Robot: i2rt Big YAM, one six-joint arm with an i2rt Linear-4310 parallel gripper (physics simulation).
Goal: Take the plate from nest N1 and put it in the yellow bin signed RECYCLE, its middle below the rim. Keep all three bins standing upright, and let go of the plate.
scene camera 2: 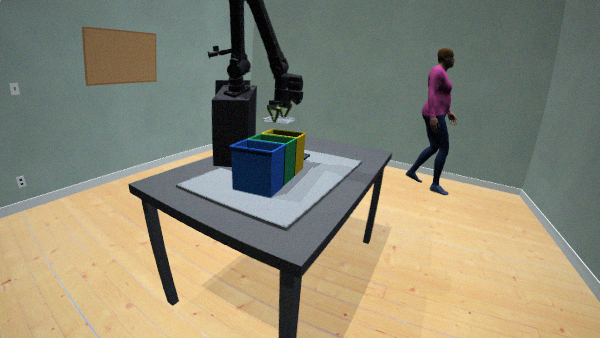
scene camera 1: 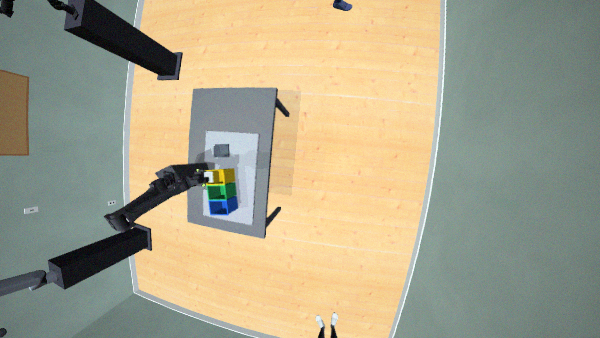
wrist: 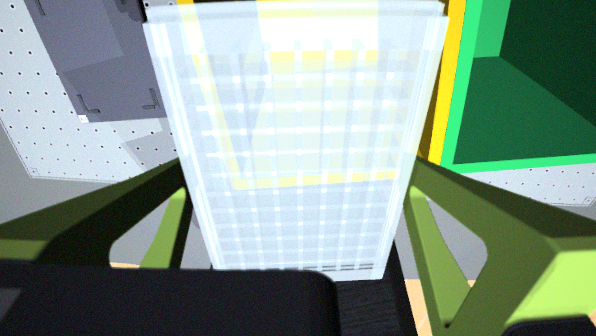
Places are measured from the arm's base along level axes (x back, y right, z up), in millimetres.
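Where they show: gripper, between the fingertips: (scene camera 2: 279, 120) (scene camera 1: 206, 176) (wrist: 297, 167); arm's base, origin of its link: (scene camera 2: 237, 91) (scene camera 1: 170, 178).
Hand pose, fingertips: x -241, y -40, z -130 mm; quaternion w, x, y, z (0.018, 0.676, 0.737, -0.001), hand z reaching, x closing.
Note:
Each offset is from my fingertips to the top centre of the thing. Level surfaces: height alone.
A clear, gridded plate {dx +2, dy +1, dz +17 mm} (scene camera 1: 209, 176) (scene camera 2: 286, 120) (wrist: 300, 125) lies roughly level, a little above the rim of the yellow bin {dx -38, dy +8, dz -53 mm} (scene camera 1: 229, 176) (scene camera 2: 300, 156) (wrist: 445, 100). My gripper (scene camera 1: 204, 177) (scene camera 2: 276, 118) (wrist: 297, 167) is shut on the plate's two long sides. In the wrist view the yellow rim shows through the plate; the plate's near part reaches past the bin's near edge. The yellow bin, green bin {dx -63, dy +136, dz -53 mm} (scene camera 1: 227, 191) (scene camera 2: 290, 162) (wrist: 525, 115) and blue bin {dx -89, dy +264, dz -53 mm} (scene camera 1: 231, 205) (scene camera 2: 257, 170) stand upright in a row. No RECYCLE sign is readable.
A dark, flat nest {dx +39, dy -213, dz -218 mm} (scene camera 1: 221, 150) (wrist: 115, 70) with corner marks lies beside the yellow bin; its label is unreadable. The bins stand on a pale perforated board {dz -233 mm} (scene camera 1: 245, 215) (scene camera 2: 210, 187) (wrist: 30, 120) on the grey table {dz -246 mm} (scene camera 1: 232, 110) (scene camera 2: 300, 257). A person (scene camera 2: 440, 95) is behind the table.

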